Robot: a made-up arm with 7 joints.
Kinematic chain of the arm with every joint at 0, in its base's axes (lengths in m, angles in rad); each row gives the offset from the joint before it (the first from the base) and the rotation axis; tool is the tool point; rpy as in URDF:
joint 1: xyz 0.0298 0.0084 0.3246 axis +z
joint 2: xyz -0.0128 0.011 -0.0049 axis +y
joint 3: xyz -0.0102 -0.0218 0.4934 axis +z
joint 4: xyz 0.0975 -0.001 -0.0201 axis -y
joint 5: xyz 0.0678 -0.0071 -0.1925 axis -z
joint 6: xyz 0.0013 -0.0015 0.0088 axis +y
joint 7: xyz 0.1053 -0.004 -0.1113 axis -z
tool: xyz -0.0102 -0.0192 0.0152 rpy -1.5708 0 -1.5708
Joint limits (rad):
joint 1: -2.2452..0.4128
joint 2: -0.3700..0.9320
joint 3: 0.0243..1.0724
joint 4: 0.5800..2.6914
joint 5: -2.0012..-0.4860
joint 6: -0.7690..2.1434
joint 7: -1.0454..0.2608
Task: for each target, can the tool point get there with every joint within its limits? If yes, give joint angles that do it. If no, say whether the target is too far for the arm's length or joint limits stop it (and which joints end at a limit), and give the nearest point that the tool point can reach.
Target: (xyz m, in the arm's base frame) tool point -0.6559 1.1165 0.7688
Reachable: no: too far | nearest point -0.1827 0.3519 0.8131 | short by 0.900 m
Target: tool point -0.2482 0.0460 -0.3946
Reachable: no: joint limits stop it (at a limit: joint 1, joint 2, joint 3, joint 4, joint 7) | nearest point -0.2423 -0.2449 0.1983 | short by 0.660 m
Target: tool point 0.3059 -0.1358 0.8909
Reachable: yes | joints -1.3960 -0.1171 0.5579 1.1179 -0.7944 -0.5189 -0.3429
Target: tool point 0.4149 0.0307 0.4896
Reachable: yes | joints -0.4742 0.3206 0.8034 0.7570 -0.6343 1.2317 -0.6572
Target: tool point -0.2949 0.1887 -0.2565
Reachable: no: joint limits stop it (at a limit: joint 1, joint 2, joint 3, joint 4, joint 7) | nearest point -0.2519 -0.2138 0.2191 | short by 0.625 m
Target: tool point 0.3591 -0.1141 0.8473
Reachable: yes | joints -0.6816 -0.1069 0.4328 1.2837 -1.7804 1.2571 -0.2728
